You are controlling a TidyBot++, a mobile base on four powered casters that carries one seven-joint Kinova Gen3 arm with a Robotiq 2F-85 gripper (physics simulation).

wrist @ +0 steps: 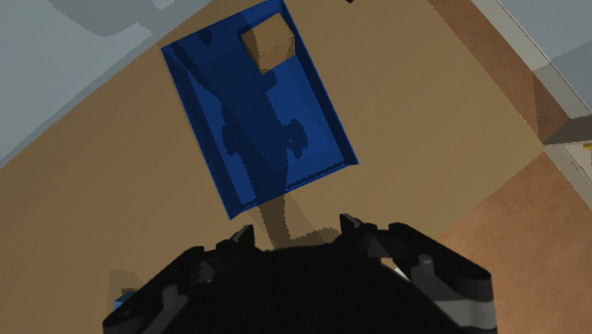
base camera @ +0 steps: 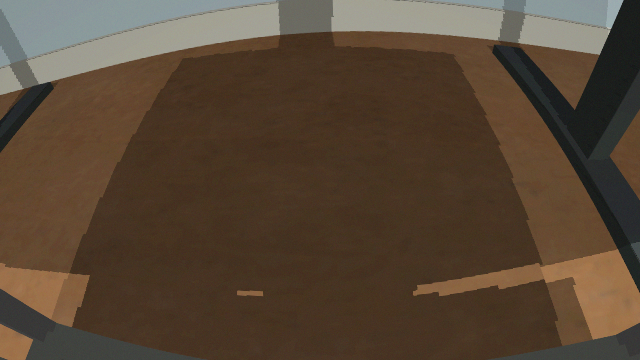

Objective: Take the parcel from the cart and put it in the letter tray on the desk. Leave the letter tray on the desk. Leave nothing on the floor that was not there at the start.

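Frame: origin at the arm's base, x down, y left, z ahead, level; centimetres.
Seen in the pictures: gripper, fingertip midpoint: (wrist: 297, 229).
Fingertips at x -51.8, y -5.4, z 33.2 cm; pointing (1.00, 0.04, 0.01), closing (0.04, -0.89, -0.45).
A point is followed by its place in that frame.
The parcel, a small tan box (wrist: 270, 42) @[z 62.5, x -37.6, y -18.1 cm], sits inside the blue letter tray (wrist: 196, 134) @[z 54.2, x -39.1, y 3.5 cm] at its far right corner, close to the walls. The letter tray rests on the tan desk top (wrist: 415, 110) @[z 34.8, x -32.3, y -38.4 cm] in the wrist view. My gripper (wrist: 297, 229) @[z 33.2, x -51.9, y -5.4 cm] is open with nothing between its fingers. It is above the desk, short of the tray's near edge in the wrist view and apart from the parcel. The cart does not show in either view.
A small blue thing (wrist: 124, 301) @[z 35.2, x -35.0, y 38.4 cm] on the desk is partly hidden by the left finger. The wall stands at the upper left. In the base view, dark desk legs (base camera: 607, 85) @[z 47.5, x 25.3, y -40.6 cm] and floor rails (base camera: 550, 107) (base camera: 25, 112) @[z 62.5, x 37.9, y 78.3 cm] stand either side of the shadowed floor (base camera: 310, 175) @[z 42.2, x 39.7, y 3.4 cm].
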